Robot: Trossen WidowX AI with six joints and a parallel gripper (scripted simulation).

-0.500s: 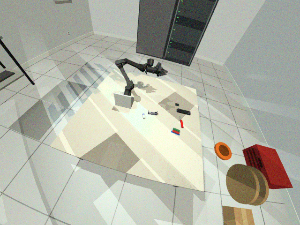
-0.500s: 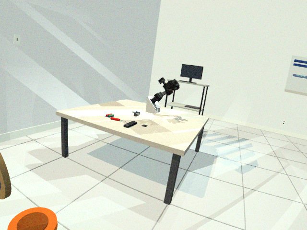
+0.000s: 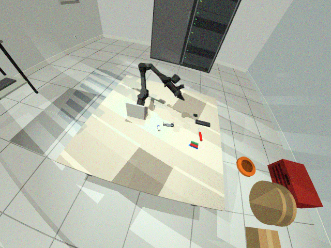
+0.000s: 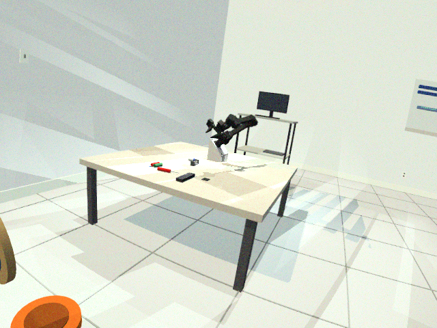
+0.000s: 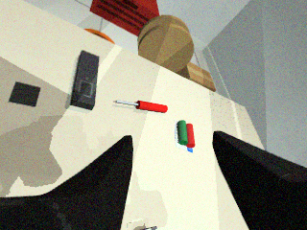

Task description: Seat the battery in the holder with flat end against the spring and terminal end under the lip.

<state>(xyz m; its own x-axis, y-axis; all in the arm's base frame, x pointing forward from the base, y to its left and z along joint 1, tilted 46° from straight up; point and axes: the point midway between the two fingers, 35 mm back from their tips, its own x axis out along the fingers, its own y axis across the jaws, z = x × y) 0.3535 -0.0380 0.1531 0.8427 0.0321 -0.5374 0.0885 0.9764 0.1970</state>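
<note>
My gripper tip is now 17 cm past the grey battery, 18 cm to the left of it and 24 cm above it. The rest, counted from my gripper tip: small black piece (19 cm ahead, 10 cm to the left, 25 cm below); red screwdriver (24 cm ahead, 14 cm to the right, 24 cm below); black remote (27 cm ahead, 23 cm below).
</note>
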